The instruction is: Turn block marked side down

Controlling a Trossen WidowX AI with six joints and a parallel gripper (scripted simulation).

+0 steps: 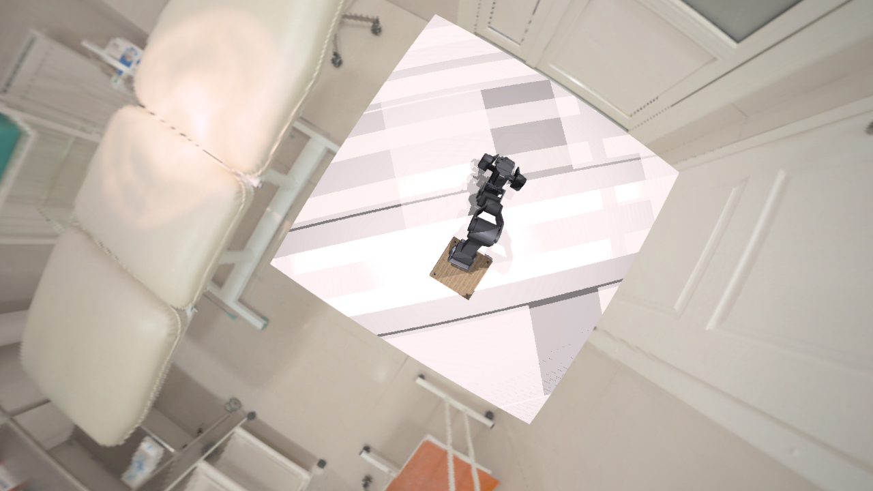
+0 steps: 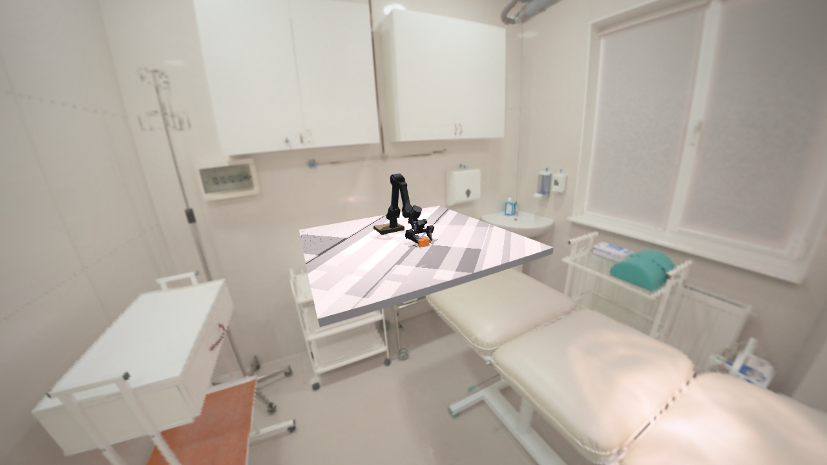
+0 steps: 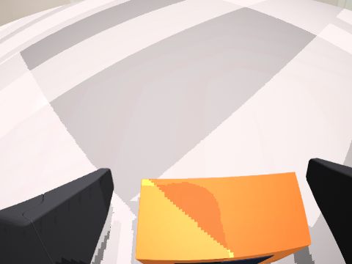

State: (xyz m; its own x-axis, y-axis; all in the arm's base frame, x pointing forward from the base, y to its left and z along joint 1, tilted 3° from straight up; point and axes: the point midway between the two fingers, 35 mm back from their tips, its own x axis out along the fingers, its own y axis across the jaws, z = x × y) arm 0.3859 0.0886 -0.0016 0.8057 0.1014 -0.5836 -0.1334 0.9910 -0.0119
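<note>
My gripper tip is now 30 mm past the orange block, 10 mm to the left of it and 10 mm above it.
</note>
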